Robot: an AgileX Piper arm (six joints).
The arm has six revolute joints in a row. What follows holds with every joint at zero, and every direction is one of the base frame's.
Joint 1 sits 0.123 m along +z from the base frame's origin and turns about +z.
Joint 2 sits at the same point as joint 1 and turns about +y.
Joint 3 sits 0.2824 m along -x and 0.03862 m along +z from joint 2 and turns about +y.
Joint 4 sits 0.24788 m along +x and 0.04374 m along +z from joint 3 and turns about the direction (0.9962, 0, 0.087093).
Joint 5 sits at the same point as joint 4 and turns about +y.
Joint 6 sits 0.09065 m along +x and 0.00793 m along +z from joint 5 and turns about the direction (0.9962, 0, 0.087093).
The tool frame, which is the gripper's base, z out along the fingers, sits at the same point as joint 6; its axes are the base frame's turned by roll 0, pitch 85.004 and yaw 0 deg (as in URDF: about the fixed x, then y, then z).
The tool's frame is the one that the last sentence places.
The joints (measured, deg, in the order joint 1, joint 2, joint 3, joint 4, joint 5, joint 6), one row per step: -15.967 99.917 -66.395 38.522 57.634 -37.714; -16.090 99.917 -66.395 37.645 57.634 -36.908; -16.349 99.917 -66.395 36.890 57.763 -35.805; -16.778 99.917 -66.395 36.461 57.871 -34.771; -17.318 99.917 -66.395 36.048 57.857 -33.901; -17.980 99.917 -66.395 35.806 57.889 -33.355; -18.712 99.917 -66.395 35.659 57.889 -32.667
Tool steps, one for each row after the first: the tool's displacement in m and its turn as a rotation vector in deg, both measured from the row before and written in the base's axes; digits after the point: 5 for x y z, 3 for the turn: -0.00069 -0.00151 -0.00064 -0.506 0.582 -0.381; -0.00089 -0.00207 -0.00053 -0.258 0.770 -0.763; -0.00081 -0.00277 -0.00030 -0.016 0.640 -1.047; -0.00077 -0.00350 -0.00029 -0.109 0.477 -1.093; -0.00087 -0.00399 -0.00017 -0.031 0.322 -0.998; -0.00088 -0.00432 -0.00010 0.075 0.334 -1.252
